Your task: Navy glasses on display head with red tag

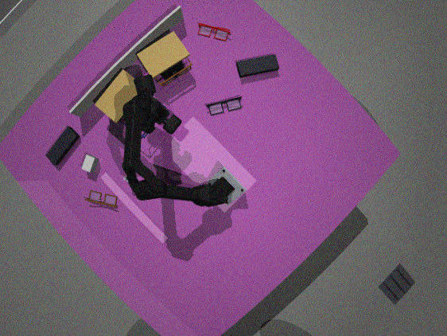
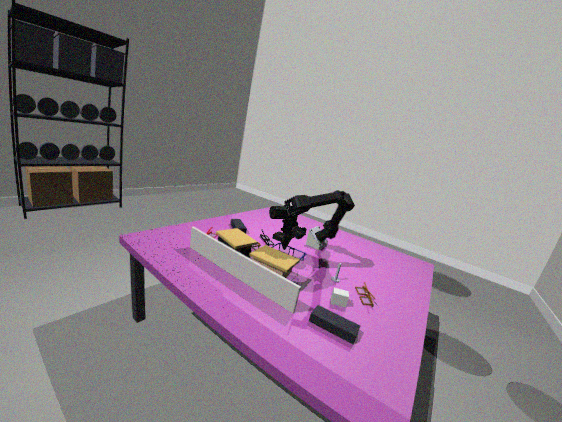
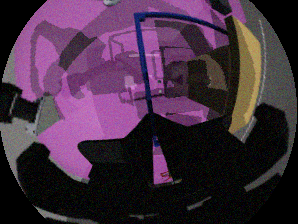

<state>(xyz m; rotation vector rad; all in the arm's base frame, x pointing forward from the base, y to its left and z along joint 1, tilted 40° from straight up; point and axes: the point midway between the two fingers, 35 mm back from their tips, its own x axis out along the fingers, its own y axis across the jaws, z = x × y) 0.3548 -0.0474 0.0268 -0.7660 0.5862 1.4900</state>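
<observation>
Now: the tan display head 14 cm ahead of my gripper tip, 5 cm to the left of it and 1 cm below it. Also, from my gripper tip: white cube 9 cm ahead, 34 cm to the left, 4 cm below; small grey stand 7 cm behind, 26 cm to the left, 5 cm below; white board 27 cm ahead, 6 cm to the right, 2 cm below.
</observation>
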